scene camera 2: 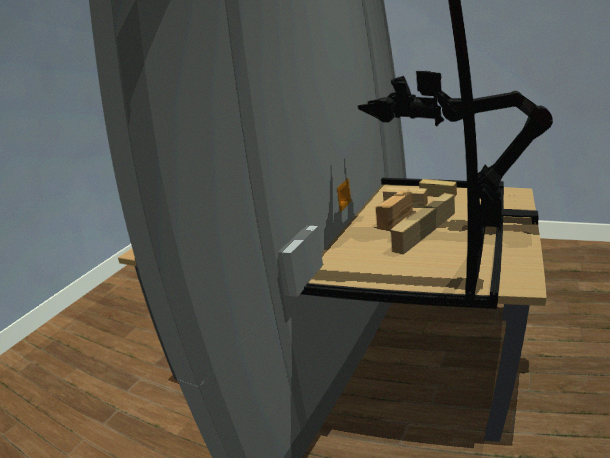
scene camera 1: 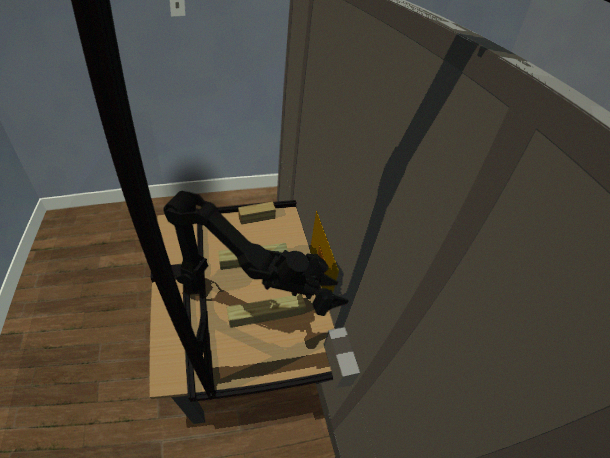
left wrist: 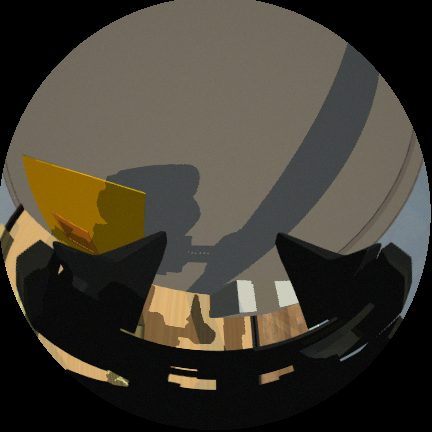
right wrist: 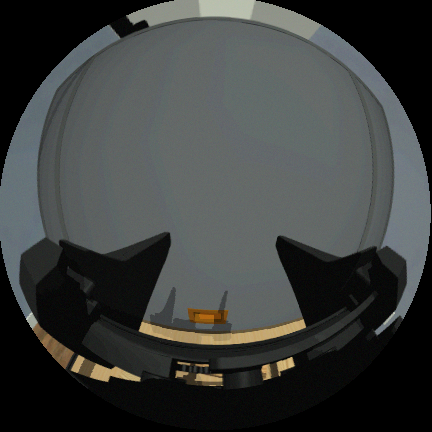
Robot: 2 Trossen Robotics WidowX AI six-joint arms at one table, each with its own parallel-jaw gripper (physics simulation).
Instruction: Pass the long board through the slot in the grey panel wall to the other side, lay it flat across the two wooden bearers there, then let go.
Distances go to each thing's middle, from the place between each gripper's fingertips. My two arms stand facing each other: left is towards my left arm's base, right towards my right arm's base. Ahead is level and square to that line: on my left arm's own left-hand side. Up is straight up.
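Labels:
My left gripper is 20 mm to the left of the grey block (scene camera 2: 300,259), 140 mm past it and 140 mm above it.
My right gripper, meanwhile, is 12 cm to the right of the grey block, 34 cm past it and 30 cm above it. So going by its middle, the grey block is nearer to my left gripper than to my right gripper.

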